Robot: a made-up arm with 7 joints.
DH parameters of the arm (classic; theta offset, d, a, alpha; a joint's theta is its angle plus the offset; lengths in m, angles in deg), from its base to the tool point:
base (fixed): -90 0.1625 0 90
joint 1: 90 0.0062 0.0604 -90
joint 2: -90 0.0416 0.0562 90
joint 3: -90 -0.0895 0.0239 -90
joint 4: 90 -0.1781 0.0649 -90
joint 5: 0 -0.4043 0.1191 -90
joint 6: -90 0.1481 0.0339 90
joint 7: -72.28 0 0.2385 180
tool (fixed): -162.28 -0.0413 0 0
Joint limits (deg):
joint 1: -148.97..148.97
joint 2: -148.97..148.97
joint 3: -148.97..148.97
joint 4: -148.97..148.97
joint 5: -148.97..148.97
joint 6: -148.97..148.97
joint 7: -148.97..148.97
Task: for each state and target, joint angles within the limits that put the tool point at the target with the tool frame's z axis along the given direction. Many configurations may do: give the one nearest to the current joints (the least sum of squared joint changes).
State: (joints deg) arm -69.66 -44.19 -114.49 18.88 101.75 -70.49 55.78
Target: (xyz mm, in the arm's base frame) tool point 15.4 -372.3 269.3 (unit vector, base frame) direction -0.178 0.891 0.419
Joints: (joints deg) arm -85.74 -44.46 -92.24 27.03 102.36 -58.40 63.07
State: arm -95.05 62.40 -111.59 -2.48 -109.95 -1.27 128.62
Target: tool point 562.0 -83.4 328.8 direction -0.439 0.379 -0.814
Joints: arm -99.00 72.09 -124.79 12.55 -117.14 -30.53 145.92
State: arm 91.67 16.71 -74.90 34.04 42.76 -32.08 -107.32
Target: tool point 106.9 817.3 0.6 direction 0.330 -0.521 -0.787
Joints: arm 84.58 -23.48 -43.44 70.29 67.32 -53.17 -102.89
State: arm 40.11 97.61 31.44 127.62 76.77 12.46 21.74
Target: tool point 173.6 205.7 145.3 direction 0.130 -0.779 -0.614
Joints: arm 6.78 77.54 7.95 148.97 109.60 -31.52 45.12
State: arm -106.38 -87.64 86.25 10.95 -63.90 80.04 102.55
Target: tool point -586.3 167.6 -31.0 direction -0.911 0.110 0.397
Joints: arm -121.82 -83.75 105.93 27.83 -15.93 54.65 91.65
